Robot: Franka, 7 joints.
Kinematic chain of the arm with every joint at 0, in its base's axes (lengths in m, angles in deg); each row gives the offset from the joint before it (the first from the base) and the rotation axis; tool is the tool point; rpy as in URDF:
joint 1: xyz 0 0 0.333 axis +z
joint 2: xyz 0 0 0 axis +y
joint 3: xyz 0 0 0.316 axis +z
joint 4: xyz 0.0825 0 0 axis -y
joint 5: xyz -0.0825 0 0.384 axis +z
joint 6: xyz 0 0 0 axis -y
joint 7: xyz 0.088 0 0 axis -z
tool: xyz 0 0 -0.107 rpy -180 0 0
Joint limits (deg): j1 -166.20..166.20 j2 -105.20..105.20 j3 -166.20..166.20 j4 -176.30..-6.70 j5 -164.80..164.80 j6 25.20..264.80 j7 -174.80..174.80
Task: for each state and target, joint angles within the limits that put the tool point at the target. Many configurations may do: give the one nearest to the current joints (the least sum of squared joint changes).
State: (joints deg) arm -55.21 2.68 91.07 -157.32 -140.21 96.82 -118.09
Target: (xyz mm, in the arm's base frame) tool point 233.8 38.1 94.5
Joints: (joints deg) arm -56.21 30.85 57.34 -171.73 -135.18 104.30 -118.09
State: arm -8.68 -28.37 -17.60 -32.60 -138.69 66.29 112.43
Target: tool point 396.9 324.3 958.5
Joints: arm 35.61 11.13 14.92 -57.51 -144.63 84.40 112.43
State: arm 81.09 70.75 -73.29 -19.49 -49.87 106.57 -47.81
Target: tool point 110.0 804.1 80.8
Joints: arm 96.03 103.07 -64.27 -20.36 -50.48 127.91 -47.81
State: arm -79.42 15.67 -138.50 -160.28 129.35 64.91 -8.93
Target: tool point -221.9 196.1 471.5
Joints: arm -85.10 40.05 -160.16 -171.50 129.83 47.82 -8.93
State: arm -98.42 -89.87 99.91 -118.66 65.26 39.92 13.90
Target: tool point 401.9 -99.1 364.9
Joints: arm -117.80 -81.70 70.71 -126.51 57.74 44.58 13.90
